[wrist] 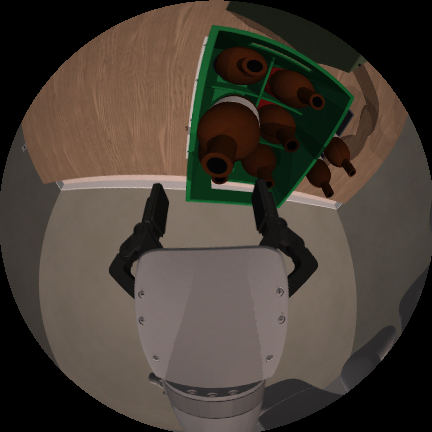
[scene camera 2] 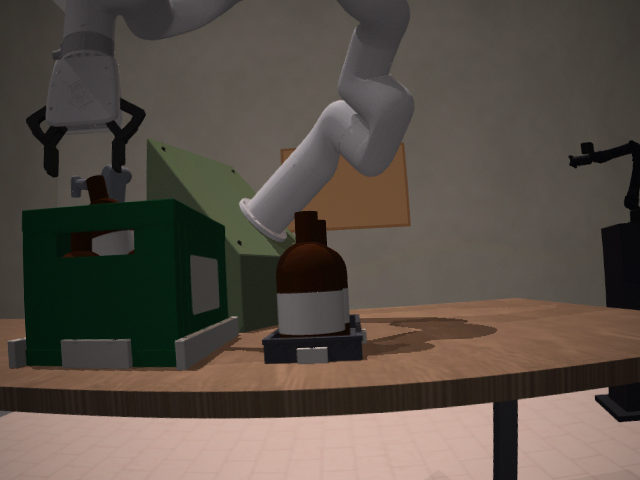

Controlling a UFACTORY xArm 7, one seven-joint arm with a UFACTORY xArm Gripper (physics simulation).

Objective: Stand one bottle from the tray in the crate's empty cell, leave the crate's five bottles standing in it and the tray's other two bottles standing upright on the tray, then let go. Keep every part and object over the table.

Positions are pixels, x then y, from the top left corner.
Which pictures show my gripper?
The wrist view and scene camera 2: all of them.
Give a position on a brown bottle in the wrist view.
At 229,130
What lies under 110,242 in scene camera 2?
A brown bottle.
